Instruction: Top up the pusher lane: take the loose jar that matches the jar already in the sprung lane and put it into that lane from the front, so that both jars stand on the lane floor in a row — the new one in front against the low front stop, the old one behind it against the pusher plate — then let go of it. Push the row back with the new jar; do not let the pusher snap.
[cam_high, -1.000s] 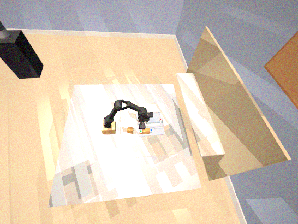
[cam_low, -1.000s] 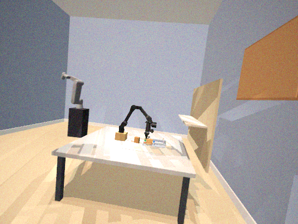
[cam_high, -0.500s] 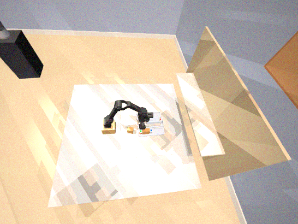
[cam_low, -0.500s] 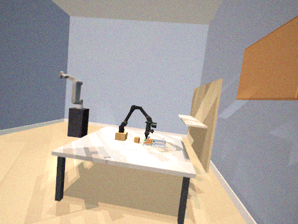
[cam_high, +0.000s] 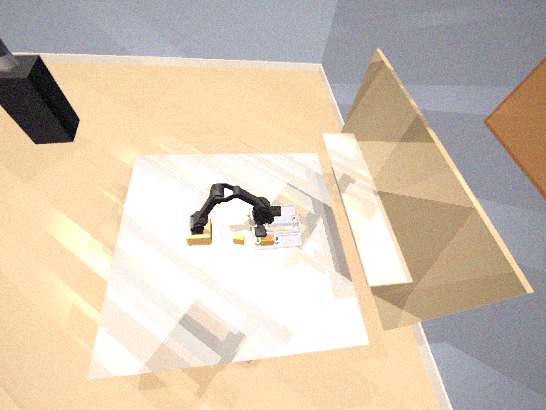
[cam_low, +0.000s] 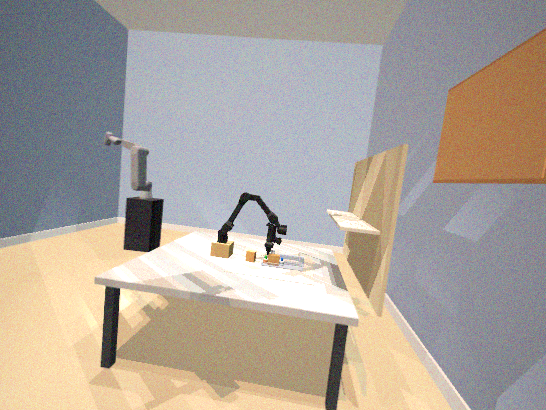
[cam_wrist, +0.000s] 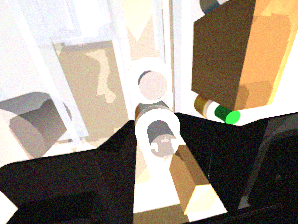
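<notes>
Now: gripper tip 12 cm past the brown block, 4 cm to the left of it and 1 cm above it.
</notes>
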